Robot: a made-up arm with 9 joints. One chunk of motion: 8 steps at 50 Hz.
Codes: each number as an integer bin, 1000 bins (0 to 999) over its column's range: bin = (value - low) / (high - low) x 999, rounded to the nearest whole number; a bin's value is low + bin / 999 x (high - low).
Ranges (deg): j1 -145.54..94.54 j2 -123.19..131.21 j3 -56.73..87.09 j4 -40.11..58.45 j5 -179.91..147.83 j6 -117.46..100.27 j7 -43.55..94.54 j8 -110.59..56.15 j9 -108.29..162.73
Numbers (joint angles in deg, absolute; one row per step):
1: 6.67 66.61 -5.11 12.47 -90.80 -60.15 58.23 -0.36 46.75
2: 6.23 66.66 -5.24 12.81 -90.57 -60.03 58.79 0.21 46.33
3: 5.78 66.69 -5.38 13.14 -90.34 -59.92 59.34 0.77 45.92
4: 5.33 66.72 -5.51 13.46 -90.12 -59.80 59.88 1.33 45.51
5: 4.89 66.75 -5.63 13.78 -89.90 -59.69 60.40 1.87 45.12
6: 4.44 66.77 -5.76 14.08 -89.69 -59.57 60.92 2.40 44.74
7: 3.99 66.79 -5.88 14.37 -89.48 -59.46 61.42 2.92 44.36
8: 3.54 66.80 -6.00 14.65 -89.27 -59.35 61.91 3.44 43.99
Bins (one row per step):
1: 633 745 359 533 272 263 736 660 571
2: 632 746 358 536 272 264 740 664 570
3: 630 746 357 540 273 264 744 667 568
4: 628 746 356 543 274 265 748 671 567
5: 626 746 355 546 274 265 752 674 565
6: 624 746 354 549 275 266 756 677 564
7: 622 746 353 552 276 266 759 680 563
8: 620 746 352 555 276 267 763 683 561

